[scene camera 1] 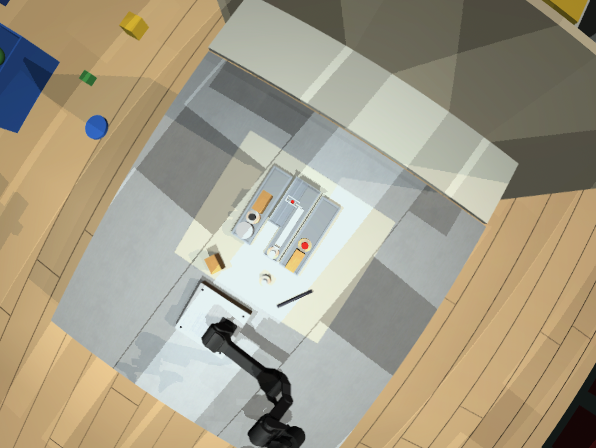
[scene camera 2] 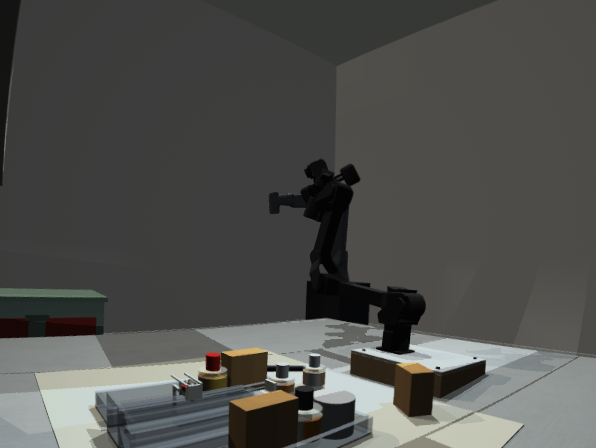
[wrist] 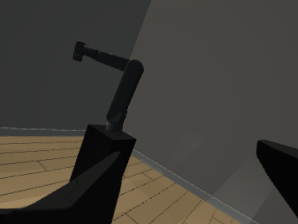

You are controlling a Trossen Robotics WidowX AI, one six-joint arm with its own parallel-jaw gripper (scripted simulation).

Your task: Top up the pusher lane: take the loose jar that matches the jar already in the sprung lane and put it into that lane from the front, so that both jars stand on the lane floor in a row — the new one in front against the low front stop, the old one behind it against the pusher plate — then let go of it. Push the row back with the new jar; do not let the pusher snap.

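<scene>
I see a brown box [scene camera 2: 247,366] at 0.68 m from the lens. There is another brown box [scene camera 2: 413,383] in the same view, and this box is 0.63 m from the lens.
</scene>
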